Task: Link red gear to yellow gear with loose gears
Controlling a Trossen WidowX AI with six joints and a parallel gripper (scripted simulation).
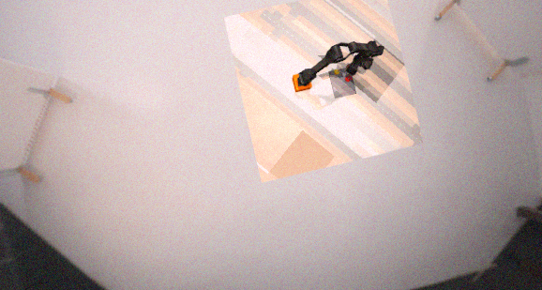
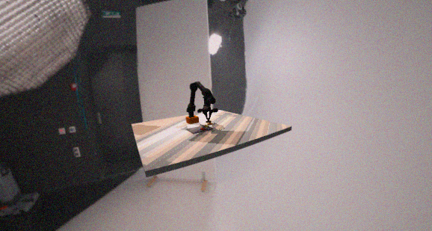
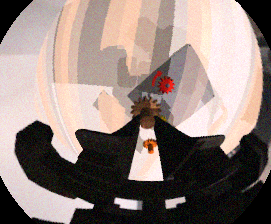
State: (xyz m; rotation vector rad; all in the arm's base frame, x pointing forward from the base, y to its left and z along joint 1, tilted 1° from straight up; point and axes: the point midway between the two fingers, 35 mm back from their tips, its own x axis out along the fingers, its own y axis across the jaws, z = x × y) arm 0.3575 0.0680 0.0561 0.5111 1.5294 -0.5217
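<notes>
The red arrow lies 90 mm below my gripper tip, 50 mm to the right of it and 30 mm ahead of it. From my gripper tip the other things lie so: brown gear (10 mm below); then yellow gear (80 mm below, 80 mm behind); then orange gear (150 mm behind, 80 mm below, 70 mm to the left).
</notes>
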